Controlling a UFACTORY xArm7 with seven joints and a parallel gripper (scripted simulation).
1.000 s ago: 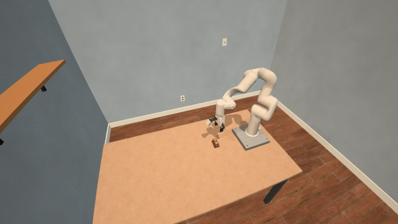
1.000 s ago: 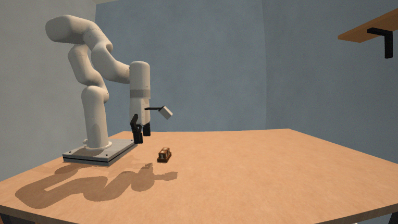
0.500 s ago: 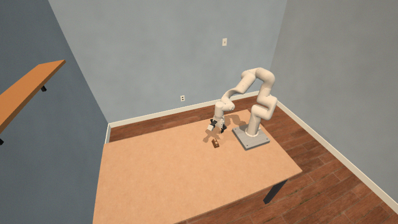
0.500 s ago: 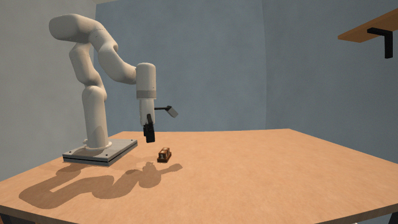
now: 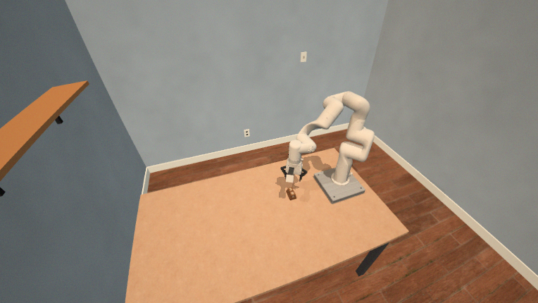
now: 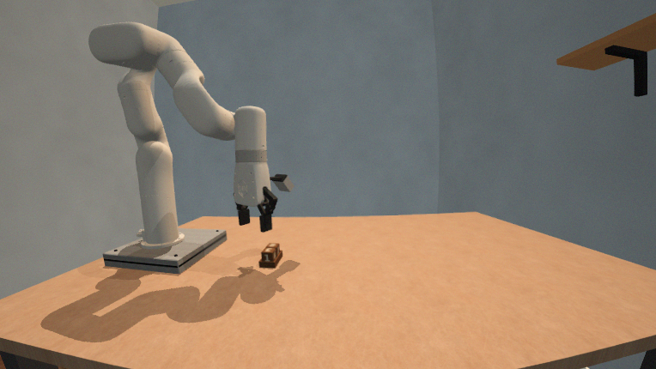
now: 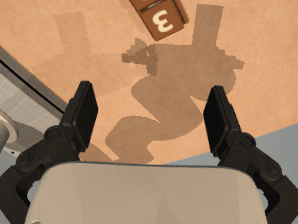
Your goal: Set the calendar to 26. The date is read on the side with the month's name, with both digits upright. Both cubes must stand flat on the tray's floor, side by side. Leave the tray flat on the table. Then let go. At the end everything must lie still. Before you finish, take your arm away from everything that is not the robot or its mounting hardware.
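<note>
The brown cube lies 30 mm ahead of my hand, 50 mm to the left of it and 100 mm below it. Also, from my hand: brown tray (30 mm ahead, 40 mm to the left, 110 mm below).
</note>
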